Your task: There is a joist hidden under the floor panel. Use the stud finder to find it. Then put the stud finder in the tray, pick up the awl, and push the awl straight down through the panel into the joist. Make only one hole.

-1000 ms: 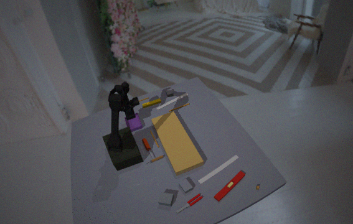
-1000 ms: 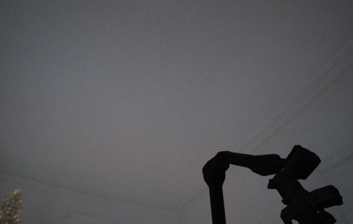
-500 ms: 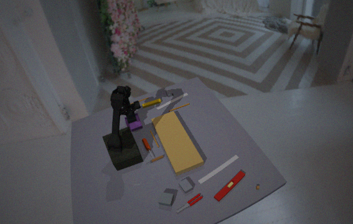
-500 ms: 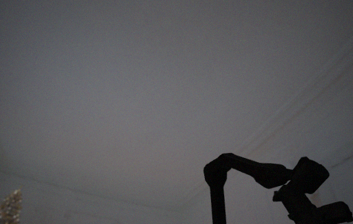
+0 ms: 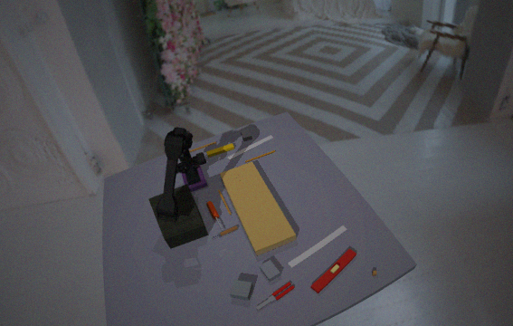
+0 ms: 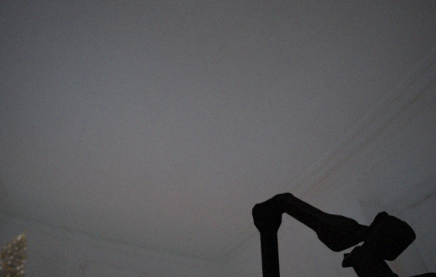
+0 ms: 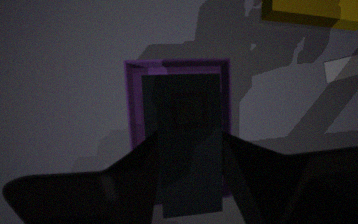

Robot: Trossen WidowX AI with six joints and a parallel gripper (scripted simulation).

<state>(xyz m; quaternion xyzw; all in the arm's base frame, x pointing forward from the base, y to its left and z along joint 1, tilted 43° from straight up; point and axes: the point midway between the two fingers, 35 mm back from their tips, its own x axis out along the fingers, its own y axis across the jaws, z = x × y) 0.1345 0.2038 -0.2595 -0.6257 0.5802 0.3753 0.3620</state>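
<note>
Right now the purple tray is 4 cm below my gripper tip and 1 cm to the right of it. From my gripper tip the other things lie so: red level (80 cm to the right, 42 cm ahead, 4 cm below); yellow bar (19 cm ahead, 16 cm to the left, 4 cm below); stud finder (2 cm above, 1 cm to the left).
</note>
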